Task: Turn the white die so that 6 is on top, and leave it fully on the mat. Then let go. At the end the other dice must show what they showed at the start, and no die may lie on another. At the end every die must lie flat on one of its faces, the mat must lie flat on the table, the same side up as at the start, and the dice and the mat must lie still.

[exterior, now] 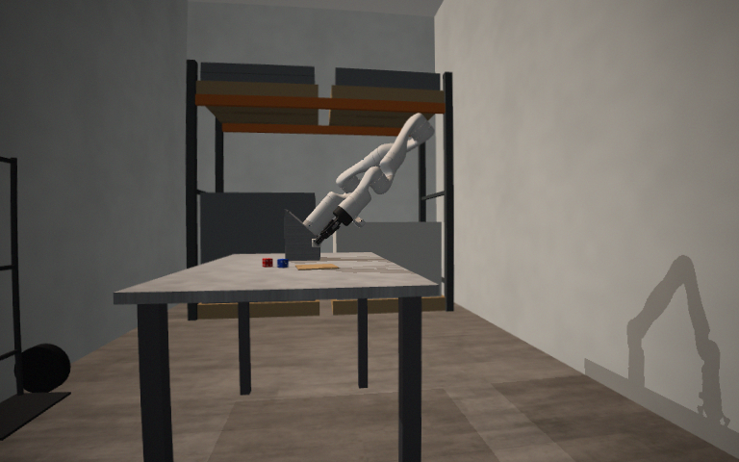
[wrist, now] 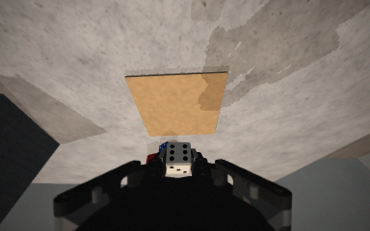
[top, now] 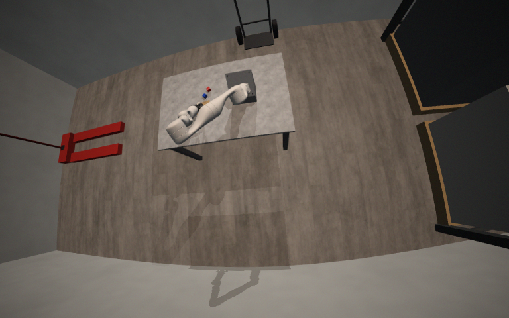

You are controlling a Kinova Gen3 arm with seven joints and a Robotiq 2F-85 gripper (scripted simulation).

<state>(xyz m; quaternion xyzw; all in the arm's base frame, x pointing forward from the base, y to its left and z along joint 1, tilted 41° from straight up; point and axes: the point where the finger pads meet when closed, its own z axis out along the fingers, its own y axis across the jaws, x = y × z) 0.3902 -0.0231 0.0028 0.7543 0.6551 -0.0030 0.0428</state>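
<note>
Right now my hand is 1 cm to the left of the tan mat and 9 cm above it. Round my hand: red die: 8 cm behind, 18 cm to the right, 8 cm below; blue die: 4 cm behind, 13 cm to the right, 8 cm below; white die: 1 cm to the right, 1 cm below.
</note>
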